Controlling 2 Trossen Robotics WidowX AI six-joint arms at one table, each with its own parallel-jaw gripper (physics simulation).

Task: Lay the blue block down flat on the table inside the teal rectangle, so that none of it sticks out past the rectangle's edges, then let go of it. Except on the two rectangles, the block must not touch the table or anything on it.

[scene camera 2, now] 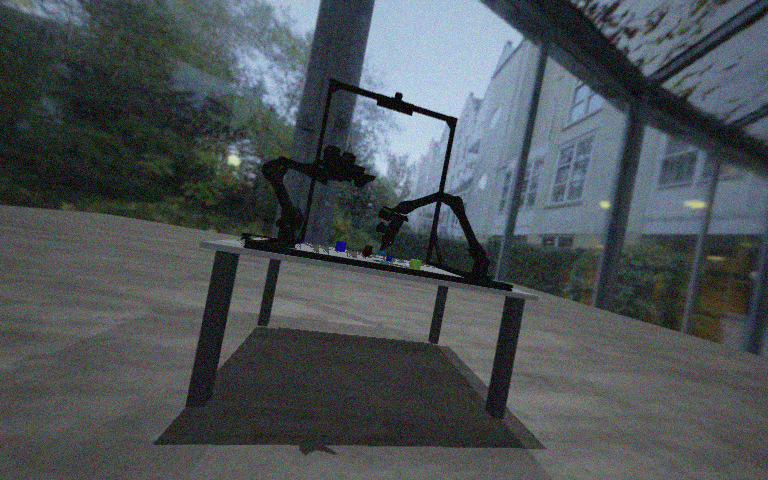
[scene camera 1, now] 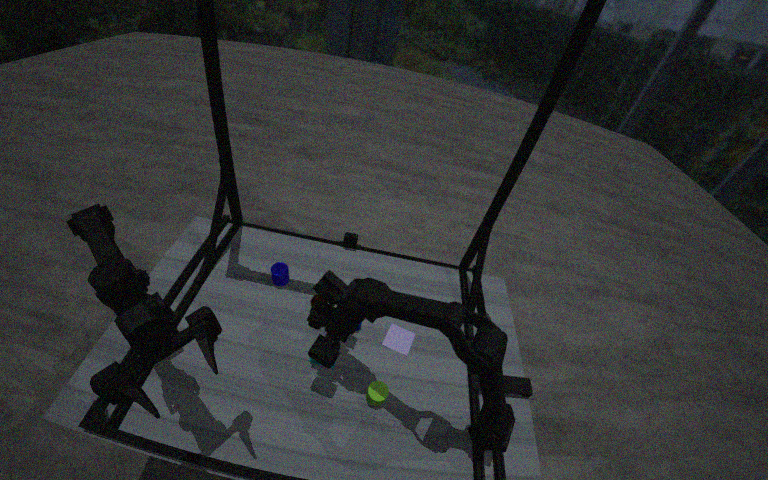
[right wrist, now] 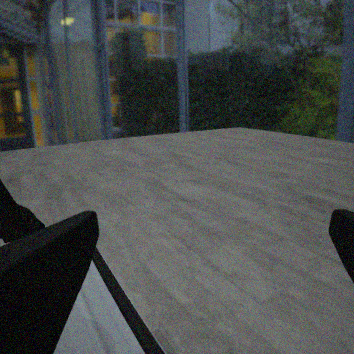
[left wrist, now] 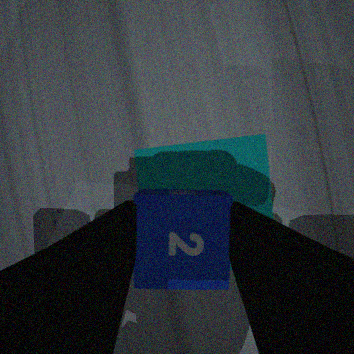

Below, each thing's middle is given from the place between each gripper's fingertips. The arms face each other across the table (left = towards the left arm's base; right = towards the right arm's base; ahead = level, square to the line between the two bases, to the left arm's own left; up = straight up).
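Labels:
There is the teal rectangle [left wrist: 238, 165], 50 mm below my left hand and 10 mm to the left of it. As for my right hand, it is 340 mm above the rectangle, 270 mm past it and 120 mm to the right of it.

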